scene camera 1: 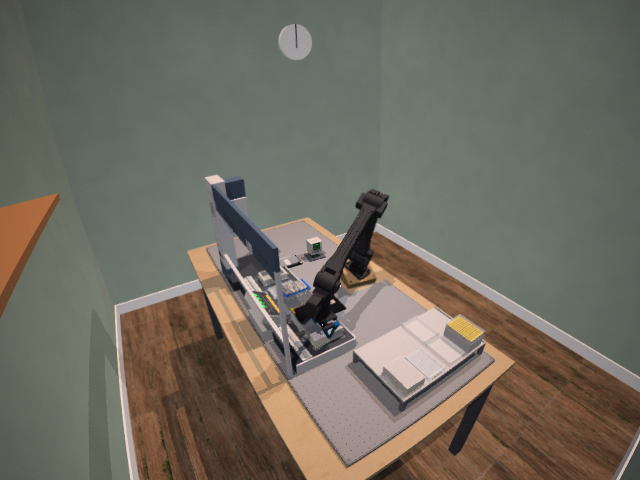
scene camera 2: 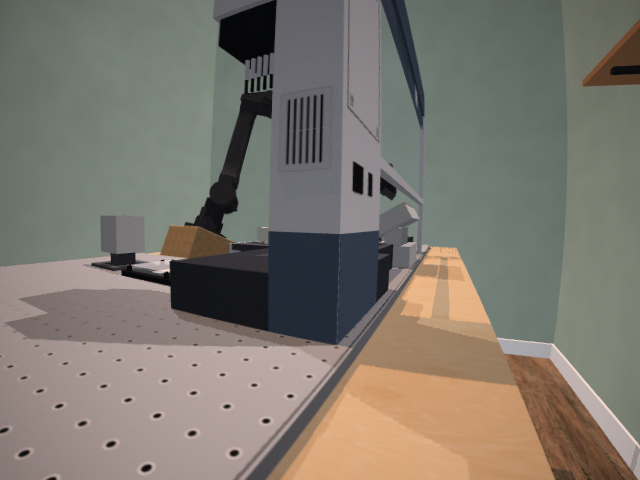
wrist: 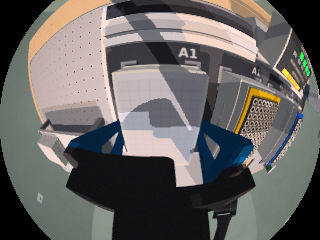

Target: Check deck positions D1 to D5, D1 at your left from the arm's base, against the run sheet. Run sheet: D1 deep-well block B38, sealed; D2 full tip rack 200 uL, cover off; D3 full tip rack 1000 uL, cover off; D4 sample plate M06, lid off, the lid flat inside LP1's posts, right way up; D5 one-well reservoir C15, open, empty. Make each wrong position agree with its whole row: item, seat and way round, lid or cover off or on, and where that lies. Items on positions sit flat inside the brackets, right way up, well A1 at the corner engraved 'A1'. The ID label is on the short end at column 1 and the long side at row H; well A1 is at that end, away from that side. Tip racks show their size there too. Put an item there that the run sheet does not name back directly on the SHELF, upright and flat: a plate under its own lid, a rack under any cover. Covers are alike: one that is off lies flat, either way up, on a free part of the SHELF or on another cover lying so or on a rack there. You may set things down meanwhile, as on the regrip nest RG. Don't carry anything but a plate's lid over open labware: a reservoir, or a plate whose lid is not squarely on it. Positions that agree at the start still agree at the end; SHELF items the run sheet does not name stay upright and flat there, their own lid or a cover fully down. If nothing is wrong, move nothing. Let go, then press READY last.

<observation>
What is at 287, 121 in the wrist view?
A blue-framed tip rack.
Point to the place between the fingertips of the gripper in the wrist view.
160, 121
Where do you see a yellow-framed tip rack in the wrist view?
At 246, 107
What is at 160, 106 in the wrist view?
A white block.
</observation>
